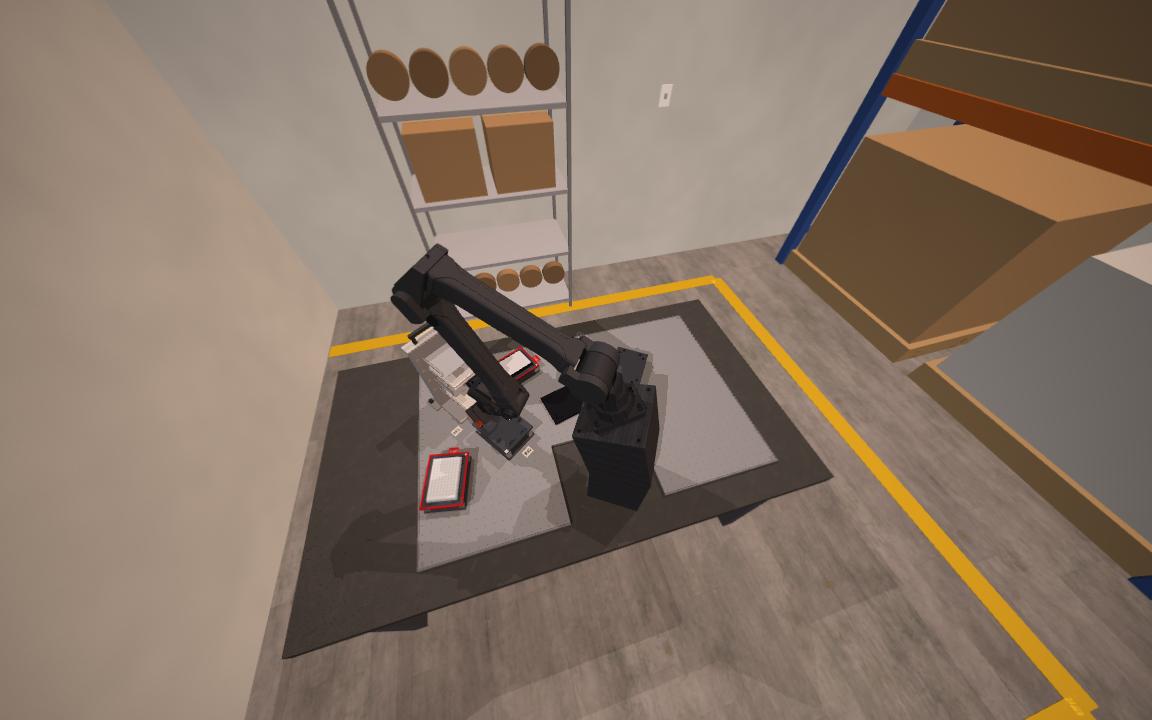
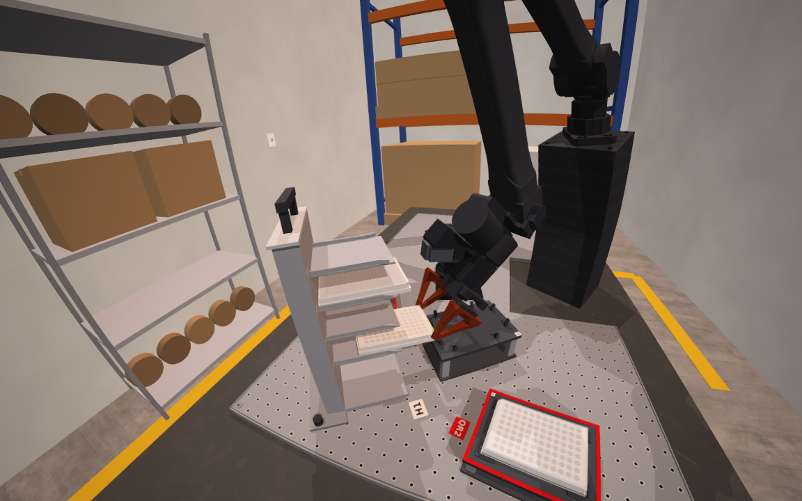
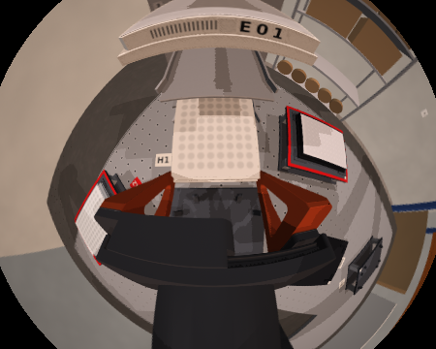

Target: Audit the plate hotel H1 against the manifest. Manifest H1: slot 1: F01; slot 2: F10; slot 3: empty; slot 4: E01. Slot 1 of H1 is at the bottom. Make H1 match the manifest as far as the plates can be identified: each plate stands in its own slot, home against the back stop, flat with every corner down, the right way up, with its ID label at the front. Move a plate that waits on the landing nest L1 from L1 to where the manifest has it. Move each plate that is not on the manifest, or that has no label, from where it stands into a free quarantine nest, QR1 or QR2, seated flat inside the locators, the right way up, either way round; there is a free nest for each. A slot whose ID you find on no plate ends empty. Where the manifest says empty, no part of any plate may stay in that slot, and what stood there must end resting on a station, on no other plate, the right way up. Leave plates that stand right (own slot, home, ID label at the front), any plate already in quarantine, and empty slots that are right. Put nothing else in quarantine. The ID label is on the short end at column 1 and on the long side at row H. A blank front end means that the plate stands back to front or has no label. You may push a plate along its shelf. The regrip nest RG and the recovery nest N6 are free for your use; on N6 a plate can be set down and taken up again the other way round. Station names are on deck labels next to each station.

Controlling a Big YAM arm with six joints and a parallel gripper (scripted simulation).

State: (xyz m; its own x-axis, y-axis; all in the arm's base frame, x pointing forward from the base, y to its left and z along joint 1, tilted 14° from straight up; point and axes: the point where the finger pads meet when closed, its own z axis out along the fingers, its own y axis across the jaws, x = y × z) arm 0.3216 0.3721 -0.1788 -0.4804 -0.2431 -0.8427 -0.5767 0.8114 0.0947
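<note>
My gripper is now 7 cm past the dark regrip nest, 5 cm to the left of it and 5 cm above it. Also, from my hand: quarantine nest QR1: 18 cm ahead, 12 cm to the right, 7 cm below; H1 deck label: 1 cm behind, 11 cm to the left, 10 cm below; plate hotel H1: 15 cm ahead, 10 cm to the left, 5 cm above.
</note>
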